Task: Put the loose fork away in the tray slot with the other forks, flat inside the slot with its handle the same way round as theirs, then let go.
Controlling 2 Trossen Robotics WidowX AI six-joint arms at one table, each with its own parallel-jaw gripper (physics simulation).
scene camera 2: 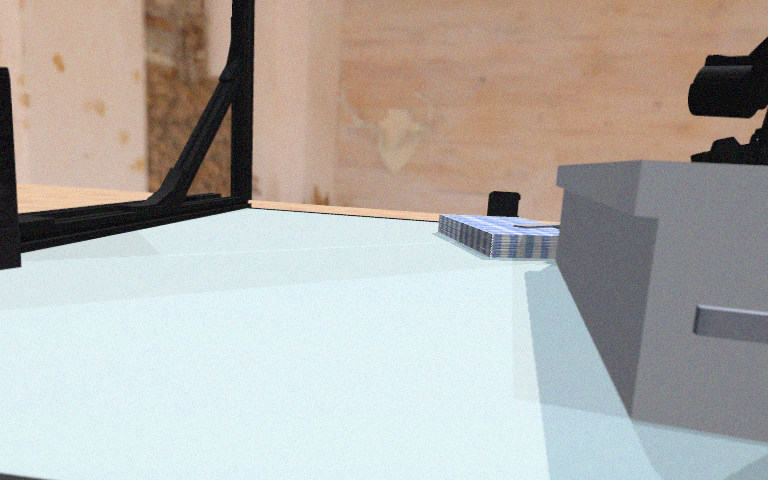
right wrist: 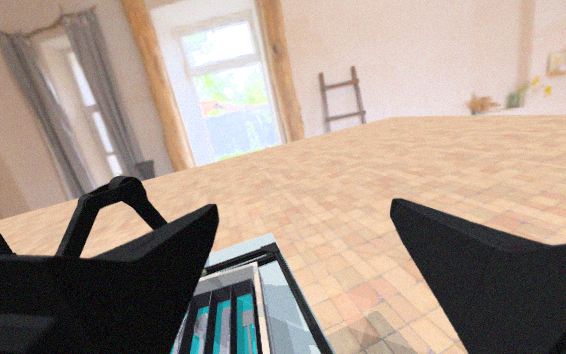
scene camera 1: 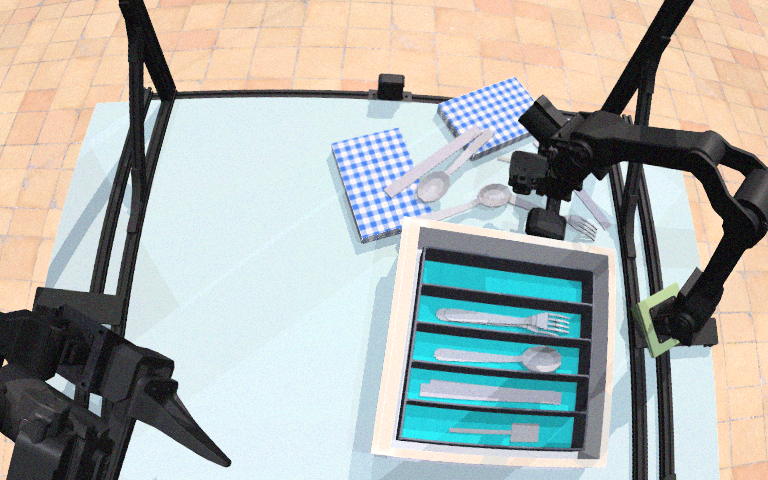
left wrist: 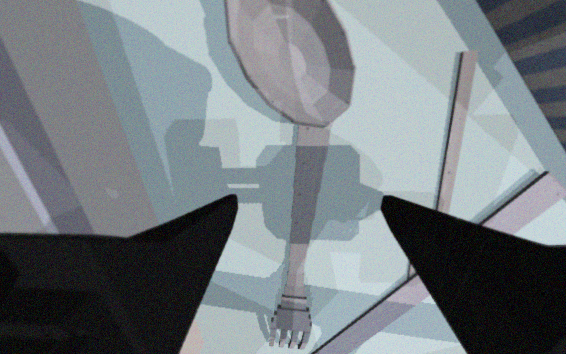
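Observation:
The loose fork (scene camera 1: pixel 584 226) (left wrist: pixel 298 265) lies on the table behind the tray box, tines to the right in scene camera 1; its handle end is under a spoon's bowl (scene camera 1: pixel 493 194) (left wrist: pixel 295 60). My left gripper (scene camera 1: pixel 545 226) (left wrist: pixel 308 201) is open above the fork, its fingers on either side of the handle in the left wrist view. It hides part of the handle in scene camera 1. The stored forks (scene camera 1: pixel 498 319) lie in the second slot from the back, handles left, tines right. My right gripper (right wrist: pixel 304 209) is open and empty, away at the lower left of scene camera 1.
The tray box (scene camera 1: pixel 390 328) (scene camera 2: pixel 600 271) has high walls. A knife (scene camera 1: pixel 591 209) (left wrist: pixel 375 316) and a thin handle (left wrist: pixel 454 135) lie beside the fork. Two checked napkin stacks (scene camera 1: pixel 370 169) (scene camera 1: pixel 492 107) lie behind, with a knife (scene camera 1: pixel 433 161) and spoon (scene camera 1: pixel 433 186) across them.

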